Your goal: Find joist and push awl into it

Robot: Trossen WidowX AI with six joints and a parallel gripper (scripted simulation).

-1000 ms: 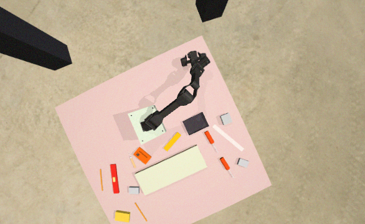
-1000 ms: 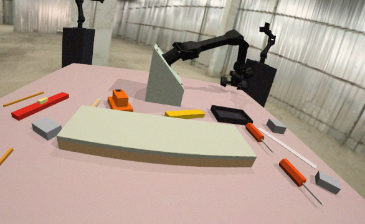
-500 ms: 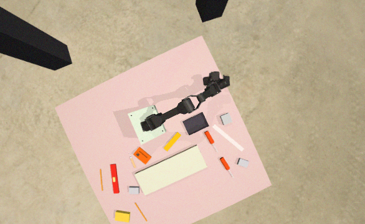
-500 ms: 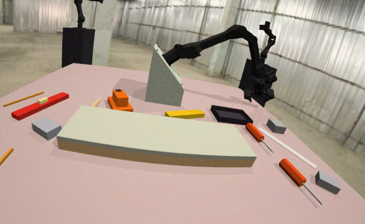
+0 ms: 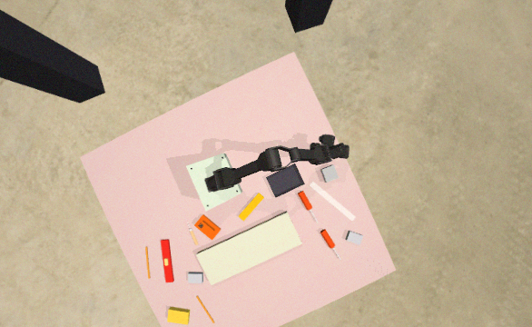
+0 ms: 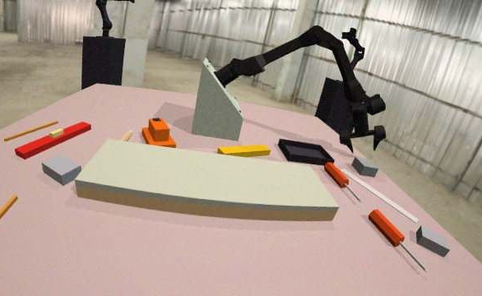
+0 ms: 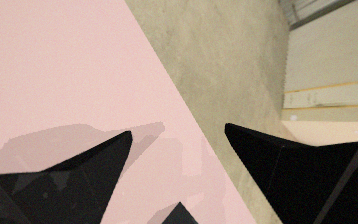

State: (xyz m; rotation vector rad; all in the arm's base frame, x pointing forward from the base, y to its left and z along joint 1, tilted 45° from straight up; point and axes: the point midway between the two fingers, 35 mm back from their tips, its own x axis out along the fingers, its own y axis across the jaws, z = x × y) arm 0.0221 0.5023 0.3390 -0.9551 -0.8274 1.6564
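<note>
Right now the orange stud finder is 76 cm to the right of my gripper tip, 17 cm ahead of it and 1 cm above it. Round my gripper tip: white strip 27 cm ahead, 9 cm to the right, 3 cm below; yellow ruler 50 cm to the right, 15 cm ahead, 2 cm below; dark tray 29 cm to the right, 8 cm ahead, 2 cm below.
</note>
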